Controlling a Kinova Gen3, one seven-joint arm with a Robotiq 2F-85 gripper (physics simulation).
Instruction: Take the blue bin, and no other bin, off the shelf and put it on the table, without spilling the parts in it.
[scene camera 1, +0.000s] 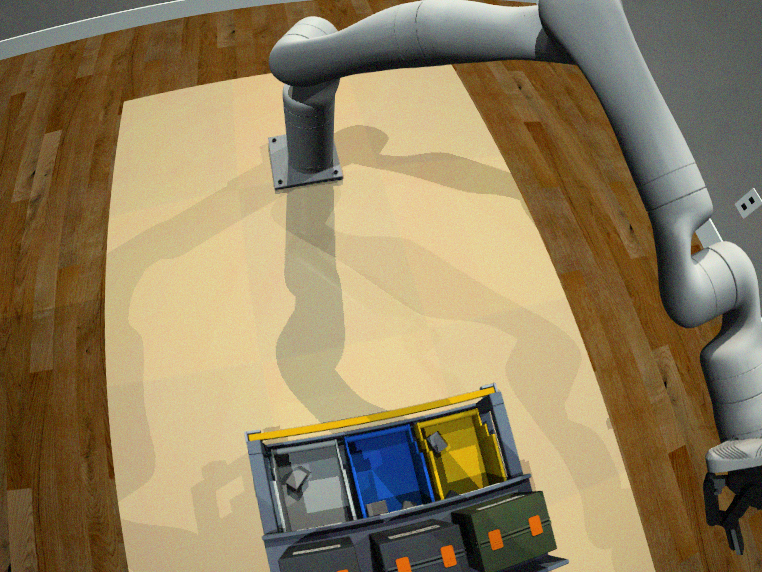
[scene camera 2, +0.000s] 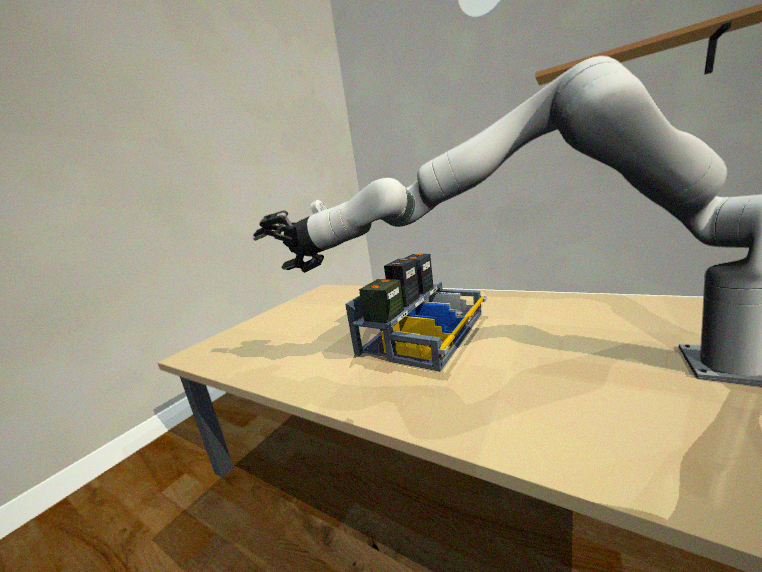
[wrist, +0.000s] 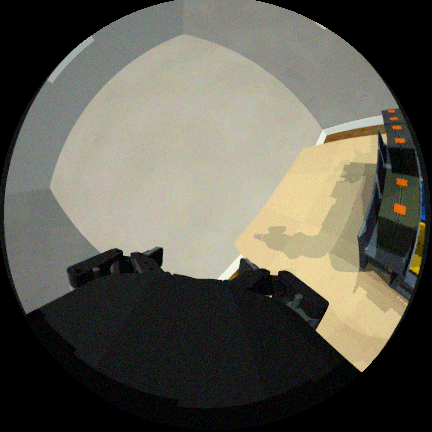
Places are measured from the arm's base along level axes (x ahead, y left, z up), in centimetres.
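Pixels of known places: gripper, fingertip midpoint: (scene camera 2: 269, 252) (wrist: 200, 262); arm's base, link origin: (scene camera 1: 310, 156) (scene camera 2: 733, 363).
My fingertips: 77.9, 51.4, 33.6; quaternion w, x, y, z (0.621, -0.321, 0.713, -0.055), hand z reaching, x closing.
Note:
Ahead of a thing's pixels: the offset from my fingertips to its top centre, as dx, dy, dz. "*": to the spot under its first point. Level surfaces: height alone.
The blue bin {-14.9, -39.4, -26.8} (scene camera 1: 393, 464) (scene camera 2: 438, 312) sits upright in the lower front row of the shelf (scene camera 1: 258, 486) (scene camera 2: 435, 357) (wrist: 364, 250), between a grey bin {-12.9, -50.5, -26.8} (scene camera 1: 320, 501) and a yellow bin {-16.7, -28.4, -26.8} (scene camera 1: 470, 464) (scene camera 2: 418, 326). Small grey parts lie in the blue bin, by its side nearest the upper tier. A sliver of the blue bin shows at the right edge of the wrist view. My gripper (scene camera 2: 274, 251) (wrist: 200, 262) is open and empty, high above the table {dz -34.9} (scene camera 2: 553, 431) (wrist: 300, 200), beyond the shelf's case side and well apart from the blue bin. It is partly cut off in scene camera 1.
A green case {-7.0, -26.6, -15.0} (scene camera 1: 507, 532) (scene camera 2: 380, 301) (wrist: 397, 230) and two dark cases {-5.5, -38.5, -11.5} (scene camera 1: 418, 544) {* -10.3, -31.7, -16.3} (scene camera 2: 400, 283) stand on the shelf's raised tier. A yellow rail {-25.0, -41.2, -28.4} (scene camera 1: 369, 418) (scene camera 2: 464, 323) runs along the bins' front, on the side of the arm's base (scene camera 1: 309, 138). A wall rises beyond the table.

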